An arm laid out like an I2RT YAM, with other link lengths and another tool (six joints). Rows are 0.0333 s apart.
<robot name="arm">
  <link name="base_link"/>
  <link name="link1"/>
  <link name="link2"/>
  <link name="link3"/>
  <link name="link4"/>
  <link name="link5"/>
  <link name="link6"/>
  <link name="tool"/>
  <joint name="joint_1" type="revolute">
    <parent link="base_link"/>
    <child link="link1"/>
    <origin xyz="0 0 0.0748"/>
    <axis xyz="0 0 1"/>
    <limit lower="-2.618" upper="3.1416"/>
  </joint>
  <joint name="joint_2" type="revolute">
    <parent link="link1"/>
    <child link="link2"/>
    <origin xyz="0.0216 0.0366 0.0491"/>
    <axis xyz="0 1 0"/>
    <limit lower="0" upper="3.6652"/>
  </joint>
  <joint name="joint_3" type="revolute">
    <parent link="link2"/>
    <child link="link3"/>
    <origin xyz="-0.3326 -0.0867 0"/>
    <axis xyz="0 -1 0"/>
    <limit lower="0" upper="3.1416"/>
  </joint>
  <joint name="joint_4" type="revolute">
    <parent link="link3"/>
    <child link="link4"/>
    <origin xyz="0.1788 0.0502 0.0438"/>
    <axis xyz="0 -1 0"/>
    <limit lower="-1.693" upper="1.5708"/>
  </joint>
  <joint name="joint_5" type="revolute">
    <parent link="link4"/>
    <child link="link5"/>
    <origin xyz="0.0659 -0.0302 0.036"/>
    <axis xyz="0 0 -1"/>
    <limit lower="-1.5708" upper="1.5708"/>
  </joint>
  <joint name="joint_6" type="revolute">
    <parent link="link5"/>
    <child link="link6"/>
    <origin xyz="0.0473 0 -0.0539"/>
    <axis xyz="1 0 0"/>
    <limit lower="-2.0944" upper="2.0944"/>
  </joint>
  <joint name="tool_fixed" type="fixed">
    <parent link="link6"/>
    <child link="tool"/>
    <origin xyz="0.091 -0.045 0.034" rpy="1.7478 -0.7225 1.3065"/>
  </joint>
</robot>
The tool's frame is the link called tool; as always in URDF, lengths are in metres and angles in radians.
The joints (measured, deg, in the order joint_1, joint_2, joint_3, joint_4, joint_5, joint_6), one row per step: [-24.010, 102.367, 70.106, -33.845, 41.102, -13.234]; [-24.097, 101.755, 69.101, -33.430, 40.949, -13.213]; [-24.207, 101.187, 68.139, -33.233, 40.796, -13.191]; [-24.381, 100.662, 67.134, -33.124, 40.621, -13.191]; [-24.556, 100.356, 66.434, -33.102, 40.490, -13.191]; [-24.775, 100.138, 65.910, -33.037, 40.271, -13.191]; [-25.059, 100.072, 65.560, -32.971, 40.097, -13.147]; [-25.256, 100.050, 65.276, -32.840, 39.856, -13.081]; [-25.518, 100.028, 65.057, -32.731, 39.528, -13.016]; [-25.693, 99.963, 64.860, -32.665, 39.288, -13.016]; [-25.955, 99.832, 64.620, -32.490, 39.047, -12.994]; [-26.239, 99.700, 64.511, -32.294, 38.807, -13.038]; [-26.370, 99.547, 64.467, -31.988, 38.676, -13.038]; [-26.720, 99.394, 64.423, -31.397, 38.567, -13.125]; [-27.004, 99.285, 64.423, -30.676, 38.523, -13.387]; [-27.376, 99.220, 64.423, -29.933, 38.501, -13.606]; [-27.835, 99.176, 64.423, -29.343, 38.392, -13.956]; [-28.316, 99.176, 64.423, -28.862, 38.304, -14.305]
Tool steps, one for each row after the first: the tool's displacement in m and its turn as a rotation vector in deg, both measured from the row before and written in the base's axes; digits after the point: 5 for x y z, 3 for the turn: [-0.00373, 0.00131, -0.00071, 0.119, -0.092, -0.039]; [-0.00406, 0.00132, -0.00111, 0.209, 0.107, -0.063]; [-0.00453, 0.00119, -0.00174, 0.299, 0.272, -0.104]; [-0.00339, 0.00062, -0.00164, 0.264, 0.289, -0.123]; [-0.00268, 0.00017, -0.00145, 0.284, 0.135, -0.134]; [-0.00224, -0.00053, -0.00141, 0.237, 0.099, -0.248]; [-0.00134, -0.00029, -0.00139, 0.257, -0.023, -0.152]; [-0.00138, -0.00054, -0.00129, 0.311, -0.096, -0.184]; [-0.00113, -0.00019, -0.00087, 0.229, -0.036, -0.084]; [-0.00161, -0.00052, -0.00055, 0.172, -0.172, -0.186]; [-0.00121, -0.00080, 0.00005, 0.103, -0.264, -0.161]; [-0.00028, -0.00049, 0.00082, -0.076, -0.426, -0.080]; [-0.00072, -0.00166, 0.00127, -0.223, -0.610, -0.244]; [0.00014, -0.00167, 0.00154, -0.340, -0.575, -0.079]; [-0.00026, -0.00212, 0.00141, -0.353, -0.574, -0.207]; [-0.00072, -0.00224, 0.00091, -0.211, -0.360, -0.165]; [-0.00100, -0.00228, 0.00055, -0.161, -0.214, -0.197]
